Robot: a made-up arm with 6 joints.
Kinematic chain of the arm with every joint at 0, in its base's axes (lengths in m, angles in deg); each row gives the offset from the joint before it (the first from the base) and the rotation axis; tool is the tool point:
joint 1: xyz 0 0 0.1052 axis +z
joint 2: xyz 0 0.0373 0 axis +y
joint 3: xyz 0 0 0.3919 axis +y
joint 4: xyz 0 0 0.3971 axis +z
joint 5: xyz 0 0 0 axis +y
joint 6: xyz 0 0 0.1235 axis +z
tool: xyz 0 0 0
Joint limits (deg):
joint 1: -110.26..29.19
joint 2: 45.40..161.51
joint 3: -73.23..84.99
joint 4: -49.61..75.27
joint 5: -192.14..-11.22
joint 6: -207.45..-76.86
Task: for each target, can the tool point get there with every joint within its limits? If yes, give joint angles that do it. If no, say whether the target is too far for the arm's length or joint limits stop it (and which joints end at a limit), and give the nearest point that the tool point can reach.
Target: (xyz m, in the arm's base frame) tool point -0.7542 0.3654 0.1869
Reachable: no: joint limits stop it (at a limit: joint 2, joint 3, joint 4, joint 5) | nearest point -0.3139 0.1521 -0.4787 | short by 0.826 m
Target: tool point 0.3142 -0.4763 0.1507
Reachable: yes | joints -57.85 111.93 -58.28 37.89 -160.93 -194.15
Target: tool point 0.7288 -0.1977 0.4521
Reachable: yes | joints -17.44 75.67 -4.27 3.65 -72.14 -180.61
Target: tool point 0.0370 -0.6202 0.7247
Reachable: yes | joints -90.98 60.21 -20.17 -9.80 -29.22 -105.42
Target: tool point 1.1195 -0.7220 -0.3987
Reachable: no: too far | nearest point 0.7169 -0.4624 -0.2175 | short by 0.512 m
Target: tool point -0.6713 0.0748 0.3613
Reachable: no: joint limits stop it (at a limit: joint 1, joint 3) | nearest point -0.1771 -0.2656 0.5953 | short by 0.644 m
